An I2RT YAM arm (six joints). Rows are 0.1 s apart.
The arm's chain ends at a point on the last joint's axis. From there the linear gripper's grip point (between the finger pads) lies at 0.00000 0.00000 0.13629 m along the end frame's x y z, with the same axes.
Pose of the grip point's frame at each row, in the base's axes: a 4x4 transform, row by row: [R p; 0 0 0 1], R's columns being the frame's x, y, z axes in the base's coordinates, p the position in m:
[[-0.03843, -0.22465, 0.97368, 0.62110], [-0.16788, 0.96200, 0.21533, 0.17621], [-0.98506, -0.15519, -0.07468, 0.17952], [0, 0, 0, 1]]
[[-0.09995, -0.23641, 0.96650, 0.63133], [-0.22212, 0.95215, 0.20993, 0.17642], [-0.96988, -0.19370, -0.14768, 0.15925], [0, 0, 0, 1]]
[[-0.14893, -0.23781, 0.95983, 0.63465], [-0.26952, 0.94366, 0.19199, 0.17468], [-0.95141, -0.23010, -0.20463, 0.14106], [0, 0, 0, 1]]
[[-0.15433, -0.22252, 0.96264, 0.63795], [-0.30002, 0.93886, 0.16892, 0.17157], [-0.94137, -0.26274, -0.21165, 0.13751], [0, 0, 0, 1]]
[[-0.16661, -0.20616, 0.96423, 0.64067], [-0.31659, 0.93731, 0.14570, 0.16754], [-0.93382, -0.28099, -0.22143, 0.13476], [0, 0, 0, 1]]
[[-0.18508, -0.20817, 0.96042, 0.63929], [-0.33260, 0.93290, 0.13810, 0.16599], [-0.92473, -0.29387, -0.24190, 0.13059], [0, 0, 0, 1]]
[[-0.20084, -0.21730, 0.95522, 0.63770], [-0.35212, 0.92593, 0.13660, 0.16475], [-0.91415, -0.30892, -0.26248, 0.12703], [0, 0, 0, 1]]
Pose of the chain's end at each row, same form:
[[-0.03843, -0.22465, 0.97368, 0.48840], [-0.16788, 0.96200, 0.21533, 0.14686], [-0.98506, -0.15519, -0.07468, 0.18970], [0, 0, 0, 1]]
[[-0.09995, -0.23641, 0.96650, 0.49961], [-0.22212, 0.95215, 0.20993, 0.14781], [-0.96988, -0.19370, -0.14768, 0.17938], [0, 0, 0, 1]]
[[-0.14893, -0.23781, 0.95983, 0.50383], [-0.26952, 0.94366, 0.19199, 0.14851], [-0.95141, -0.23010, -0.20463, 0.16895], [0, 0, 0, 1]]
[[-0.15433, -0.22252, 0.96264, 0.50675], [-0.30002, 0.93886, 0.16892, 0.14855], [-0.94137, -0.26274, -0.21165, 0.16636], [0, 0, 0, 1]]
[[-0.16661, -0.20616, 0.96423, 0.50926], [-0.31659, 0.93731, 0.14570, 0.14768], [-0.93382, -0.28099, -0.22143, 0.16494], [0, 0, 0, 1]]
[[-0.18508, -0.20817, 0.96042, 0.50839], [-0.33260, 0.93290, 0.13810, 0.14717], [-0.92473, -0.29387, -0.24190, 0.16356], [0, 0, 0, 1]]
[[-0.20084, -0.21730, 0.95522, 0.50751], [-0.35212, 0.92593, 0.13660, 0.14613], [-0.91415, -0.30892, -0.26248, 0.16280], [0, 0, 0, 1]]

